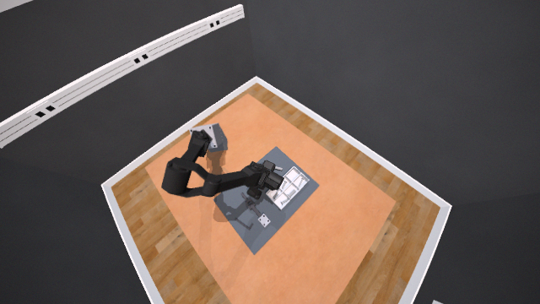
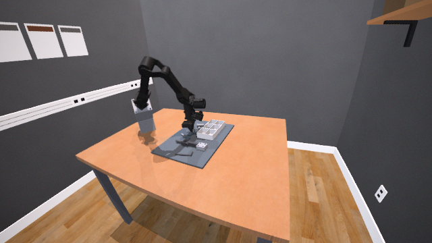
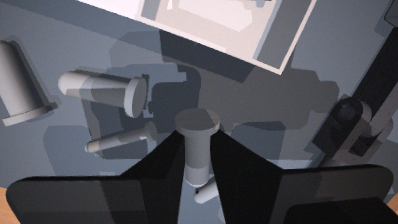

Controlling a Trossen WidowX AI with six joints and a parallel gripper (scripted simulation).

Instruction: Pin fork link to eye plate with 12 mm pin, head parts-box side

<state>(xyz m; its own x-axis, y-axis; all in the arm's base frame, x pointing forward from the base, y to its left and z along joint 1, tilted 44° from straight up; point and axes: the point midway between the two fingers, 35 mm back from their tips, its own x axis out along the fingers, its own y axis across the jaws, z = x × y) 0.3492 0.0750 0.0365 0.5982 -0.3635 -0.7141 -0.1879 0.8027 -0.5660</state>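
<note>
Right now the grey mat is 6 cm below my hand, 4 cm ahead of it and 2 cm to the right of it. From my hand the other things lie so: dark fork link (12 cm to the right, 5 cm below, 1 cm ahead); then thick headed pin (3 cm below, 1 cm behind); then dark flat bar (12 cm to the right, 5 cm below, 4 cm ahead).
</note>
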